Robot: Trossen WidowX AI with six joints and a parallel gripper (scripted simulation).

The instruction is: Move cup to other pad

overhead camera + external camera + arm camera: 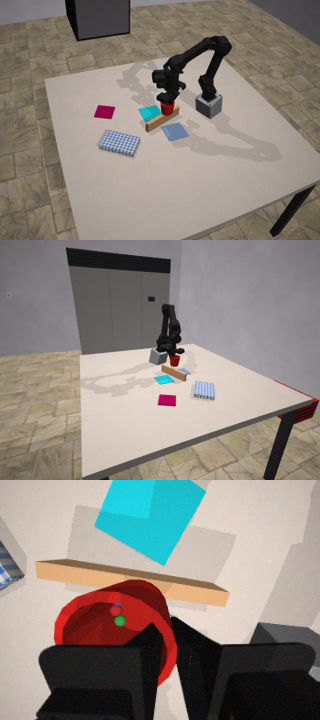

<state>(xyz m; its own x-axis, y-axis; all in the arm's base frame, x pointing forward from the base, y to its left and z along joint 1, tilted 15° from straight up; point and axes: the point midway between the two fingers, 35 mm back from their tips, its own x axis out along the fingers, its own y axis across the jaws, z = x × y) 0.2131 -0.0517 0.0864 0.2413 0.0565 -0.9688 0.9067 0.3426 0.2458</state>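
Now: the red cup 5 cm below my hand, 3 cm ahead of it and 1 cm to the left of it. From my hand the other things lie so: green marble (6 cm below, 4 cm ahead, 3 cm to the left); then wooden bar (13 cm below, 4 cm ahead); then red marble (6 cm below, 4 cm ahead, 2 cm to the left).
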